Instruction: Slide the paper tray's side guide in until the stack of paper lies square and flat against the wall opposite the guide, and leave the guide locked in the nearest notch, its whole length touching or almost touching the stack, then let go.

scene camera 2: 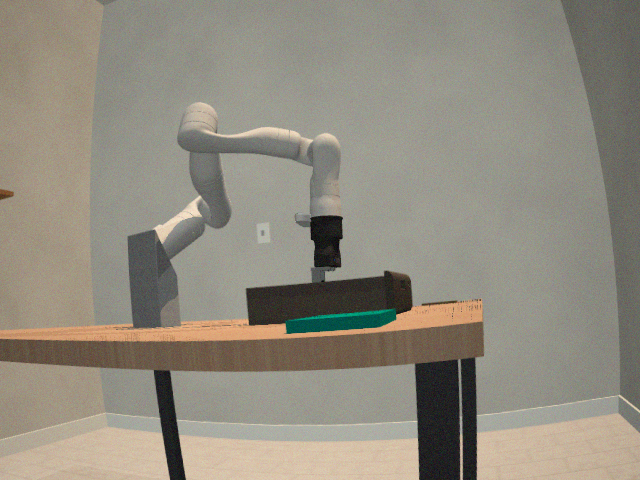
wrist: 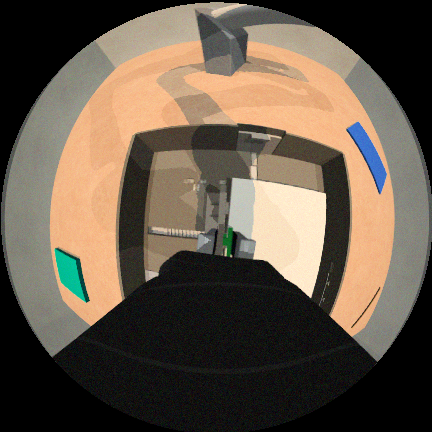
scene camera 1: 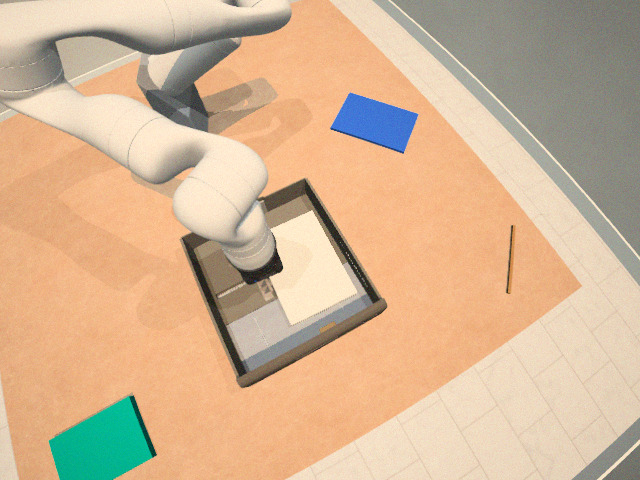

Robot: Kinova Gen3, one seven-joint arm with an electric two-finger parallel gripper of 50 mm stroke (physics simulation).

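Where they show: gripper, between the fingertips: (wrist: 223,239); arm's base, origin of its link: (scene camera 2: 150,253) (scene camera 1: 165,78).
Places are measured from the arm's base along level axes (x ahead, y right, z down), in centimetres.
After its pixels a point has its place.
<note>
The paper tray (scene camera 1: 315,343) @(x 65.3, y -8.1, z 11.0 cm) (scene camera 2: 315,303) @(x 50.0, y 8.1, z 16.1 cm) (wrist: 134,200) @(x 43.1, y 8.3, z 15.0 cm) is a dark open box. The cream paper stack (scene camera 1: 320,268) @(x 51.3, y -15.4, z 16.2 cm) (wrist: 290,215) @(x 42.4, y -13.1, z 16.1 cm) lies in it, its long right edge close to the wall opposite the guide; I cannot tell whether it touches all along. The grey-brown side guide (scene camera 1: 266,290) @(x 50.8, y -3.3, z 16.6 cm) (wrist: 222,205) @(x 42.8, y -3.9, z 12.2 cm) stands along the stack's left edge, with hardly any gap showing in the wrist view. My gripper (scene camera 2: 318,274) (wrist: 223,239) @(x 46.3, y -4.5, z 14.3 cm) points down and is shut on the guide's grip, where a green piece (wrist: 229,239) @(x 46.0, y -5.0, z 11.9 cm) shows between the fingers. In scene camera 1 the arm hides the fingertips; the notch engagement is hidden.
A slotted strip (wrist: 175,232) @(x 47.0, y 2.9, z 19.5 cm) crosses the tray floor left of the guide. A blue slab (scene camera 1: 374,122) @(x 18.6, y -46.7, z 19.3 cm) (wrist: 368,155) @(x 20.2, y -44.3, z 19.3 cm) lies behind right, a green slab (scene camera 1: 103,439) @(x 65.5, y 38.9, z 18.3 cm) (scene camera 2: 341,321) @(x 69.3, y 50.2, z 18.9 cm) (wrist: 71,275) @(x 65.8, y 35.8, z 18.3 cm) to the left, and a thin stick (scene camera 1: 510,258) @(x 67.1, y -57.0, z 19.6 cm) (wrist: 366,307) @(x 67.1, y -57.0, z 19.8 cm) beyond the right wall.
</note>
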